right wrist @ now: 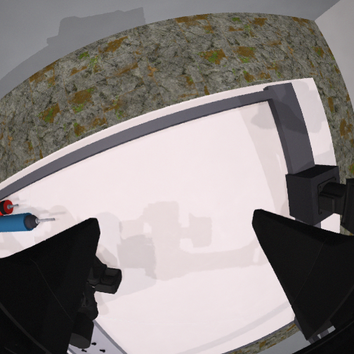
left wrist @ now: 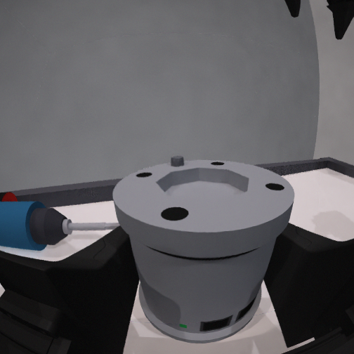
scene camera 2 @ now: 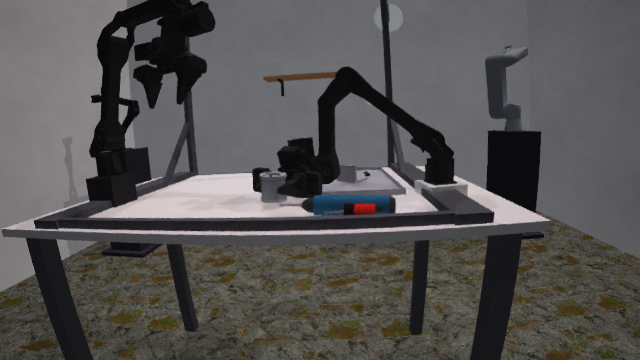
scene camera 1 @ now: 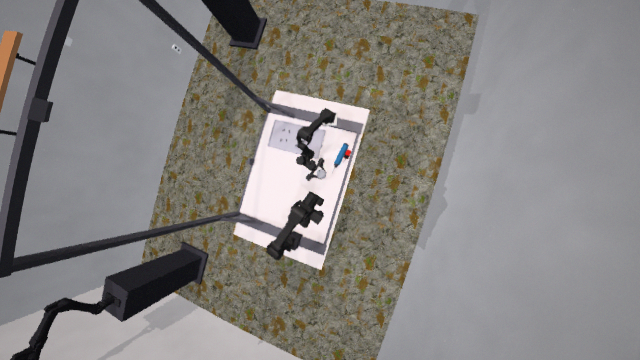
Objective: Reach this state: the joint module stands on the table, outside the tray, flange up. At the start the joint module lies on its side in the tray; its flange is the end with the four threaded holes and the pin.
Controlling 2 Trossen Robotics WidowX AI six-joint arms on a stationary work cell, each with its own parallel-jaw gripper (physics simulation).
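Pixels of known places: left gripper, between the fingertips: (scene camera 2: pixel 267 190) (scene camera 1: pixel 324 176); right gripper, between the fingertips: (scene camera 2: pixel 164 106); left arm's base, origin of its link: (scene camera 2: pixel 440 182) (scene camera 1: pixel 330 118); right arm's base, origin of its link: (scene camera 2: pixel 110 175) (scene camera 1: pixel 290 241).
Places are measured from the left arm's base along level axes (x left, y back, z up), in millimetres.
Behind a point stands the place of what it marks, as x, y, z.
Note:
The grey joint module (scene camera 1: pixel 321 173) {-13, -408, 40} (scene camera 2: pixel 273 189) {12, -412, 16} (left wrist: pixel 200 280) is upright and outside the tray, flange up; its pin and four holes show in the left wrist view. Its base is at or very near the table top; I cannot tell whether it bears on it. My left gripper (scene camera 1: pixel 317 171) {6, -426, 14} (scene camera 2: pixel 272 185) {6, -426, 14} (left wrist: pixel 196 217) is shut on the module's body, one finger on each side below the flange. My right gripper (scene camera 2: pixel 166 104) {8, -643, 218} (left wrist: pixel 318 27) (right wrist: pixel 177 223) is open and empty, high above the table. The tray (scene camera 1: pixel 276 142) {-406, -196, -26} (scene camera 2: pixel 370 192) {-41, -174, -21} lies behind the left gripper in scene camera 2.
A blue screwdriver (scene camera 1: pixel 341 155) {110, -266, 9} (scene camera 2: pixel 330 204) {110, -300, -3} (left wrist: pixel 20 225) (right wrist: pixel 17 222) lies near the module, its shaft pointing towards it. A small red tool (scene camera 1: pixel 348 153) {157, -247, 2} (scene camera 2: pixel 365 209) {166, -245, -3} (left wrist: pixel 9 196) lies beside it, near the dark edge rail (scene camera 2: pixel 225 222) {144, -501, -14}. A grey part (scene camera 2: pixel 347 173) {-201, -197, 5} is in the tray.

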